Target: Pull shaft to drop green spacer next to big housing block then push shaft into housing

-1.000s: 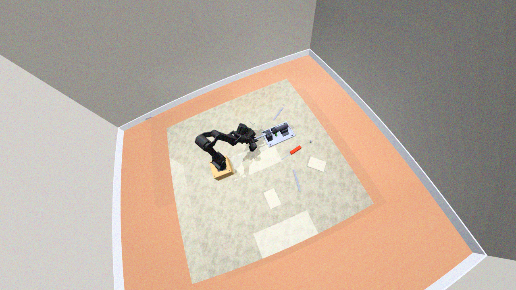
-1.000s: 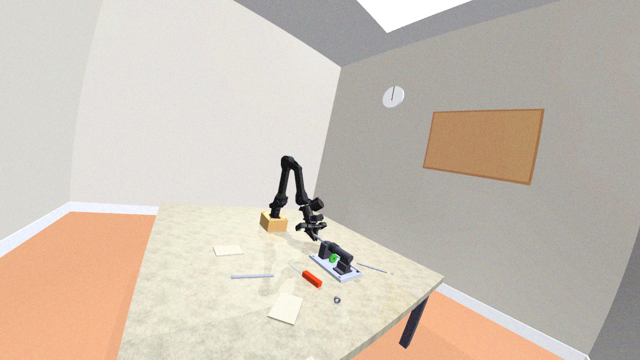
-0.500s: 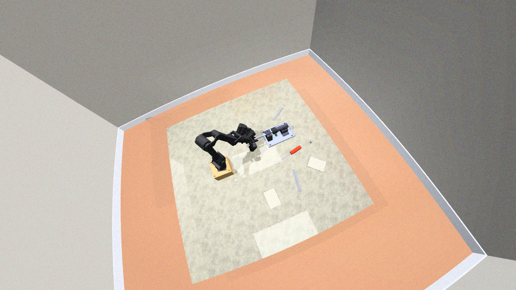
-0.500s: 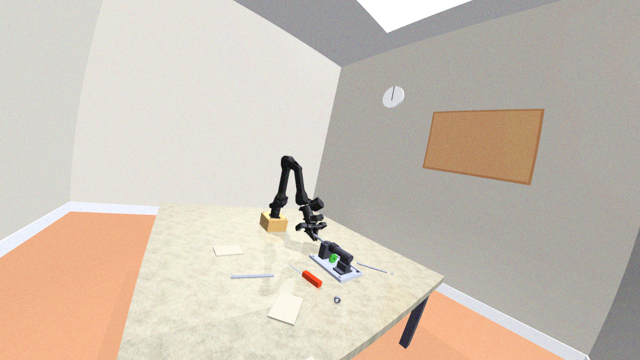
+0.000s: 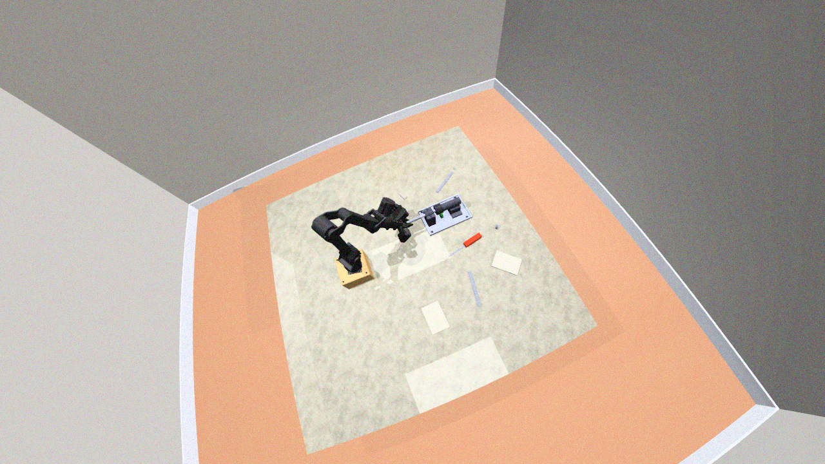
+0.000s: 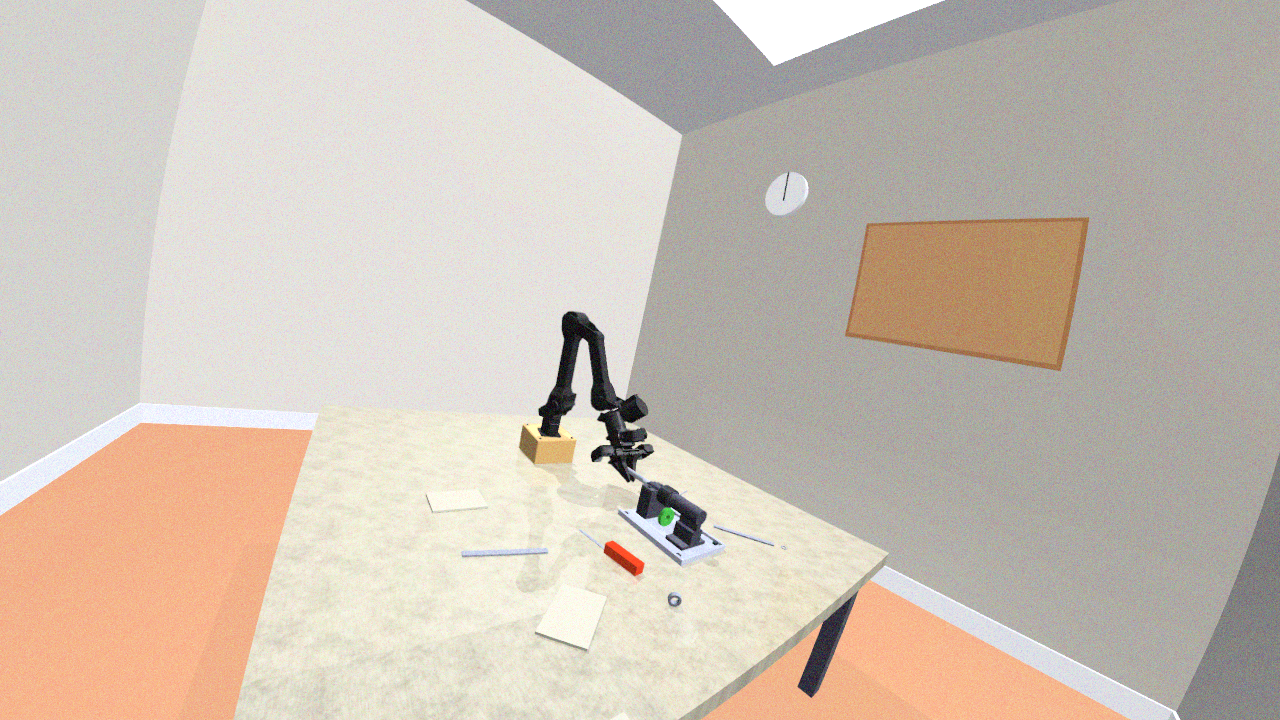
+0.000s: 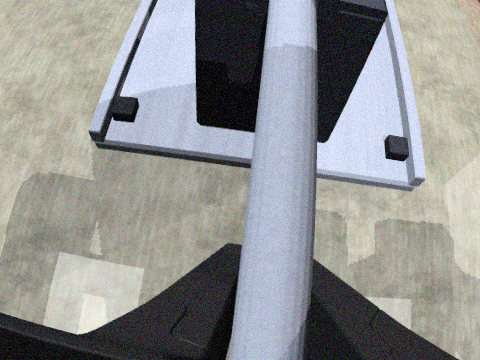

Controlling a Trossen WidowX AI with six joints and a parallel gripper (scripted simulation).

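Right now the grey shaft is 60 mm ahead of my gripper tip, 30 mm above it and 10 mm to the left of it. The rest, counted from my gripper tip: fixture (170 mm ahead, 30 mm to the left, 10 mm below); green spacer (150 mm ahead, 30 mm to the left, 30 mm below).
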